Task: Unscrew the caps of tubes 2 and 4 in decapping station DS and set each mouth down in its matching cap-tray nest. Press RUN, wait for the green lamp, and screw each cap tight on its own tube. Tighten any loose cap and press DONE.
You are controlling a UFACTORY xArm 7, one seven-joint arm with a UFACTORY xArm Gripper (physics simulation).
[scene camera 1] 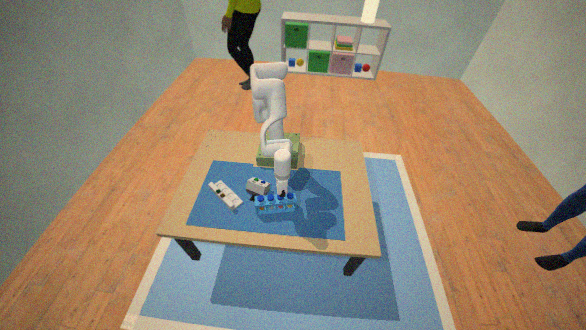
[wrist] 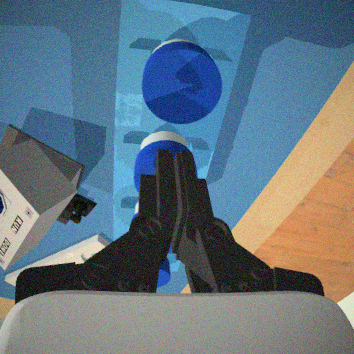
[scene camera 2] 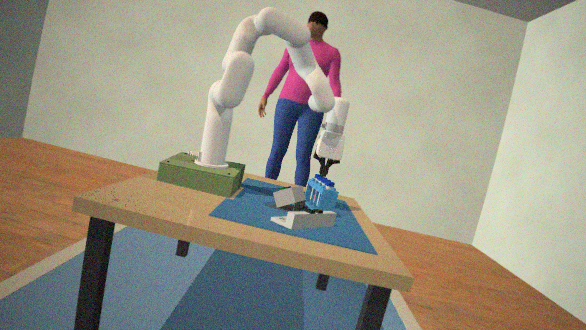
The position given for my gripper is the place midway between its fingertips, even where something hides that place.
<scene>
I see my gripper [scene camera 2: 322,175] and a grey lamp box [scene camera 2: 283,198].
My gripper also shows in the wrist view [wrist: 169,172]. The grey lamp box is seen too in the wrist view [wrist: 46,181].
</scene>
